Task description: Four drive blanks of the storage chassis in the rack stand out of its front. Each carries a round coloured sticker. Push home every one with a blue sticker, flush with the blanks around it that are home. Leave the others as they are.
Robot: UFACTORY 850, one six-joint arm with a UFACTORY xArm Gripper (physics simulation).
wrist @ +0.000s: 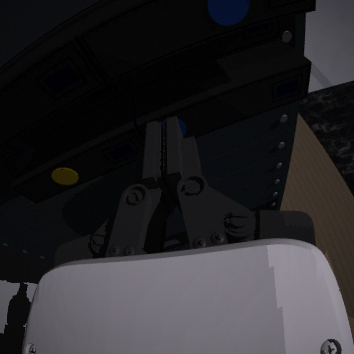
Note:
I see my gripper (pixel 168 137) and a rack (pixel 234 82).

